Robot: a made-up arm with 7 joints. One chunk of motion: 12 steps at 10 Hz.
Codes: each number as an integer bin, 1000 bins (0 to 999) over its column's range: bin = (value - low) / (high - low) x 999, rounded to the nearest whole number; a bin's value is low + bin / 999 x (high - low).
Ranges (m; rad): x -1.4..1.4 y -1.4..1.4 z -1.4..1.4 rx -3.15..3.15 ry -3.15..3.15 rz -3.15..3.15
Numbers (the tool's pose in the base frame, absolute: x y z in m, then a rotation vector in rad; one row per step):
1: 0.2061 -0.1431 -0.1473 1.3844 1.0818 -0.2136
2: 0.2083 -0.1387 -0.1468 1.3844 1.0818 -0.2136
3: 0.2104 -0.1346 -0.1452 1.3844 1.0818 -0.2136
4: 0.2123 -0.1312 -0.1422 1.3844 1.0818 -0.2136
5: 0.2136 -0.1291 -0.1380 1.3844 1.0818 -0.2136
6: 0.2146 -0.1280 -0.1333 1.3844 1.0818 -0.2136
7: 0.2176 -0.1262 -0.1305 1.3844 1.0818 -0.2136
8: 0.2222 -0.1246 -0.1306 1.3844 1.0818 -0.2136
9: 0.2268 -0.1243 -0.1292 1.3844 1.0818 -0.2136
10: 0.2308 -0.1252 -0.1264 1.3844 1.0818 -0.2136
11: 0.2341 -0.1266 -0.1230 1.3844 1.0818 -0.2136
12: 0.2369 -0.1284 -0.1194 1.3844 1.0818 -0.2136
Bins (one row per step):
1: 573 448 447 719 671 466
2: 574 450 447 719 671 466
3: 575 451 448 719 671 466
4: 575 453 449 719 671 466
5: 576 453 450 719 671 466
6: 576 454 452 719 671 466
7: 577 454 453 719 671 466
8: 579 455 453 719 671 466
9: 580 455 453 719 671 466
10: 582 455 454 719 671 466
11: 583 454 456 719 671 466
12: 584 454 457 719 671 466

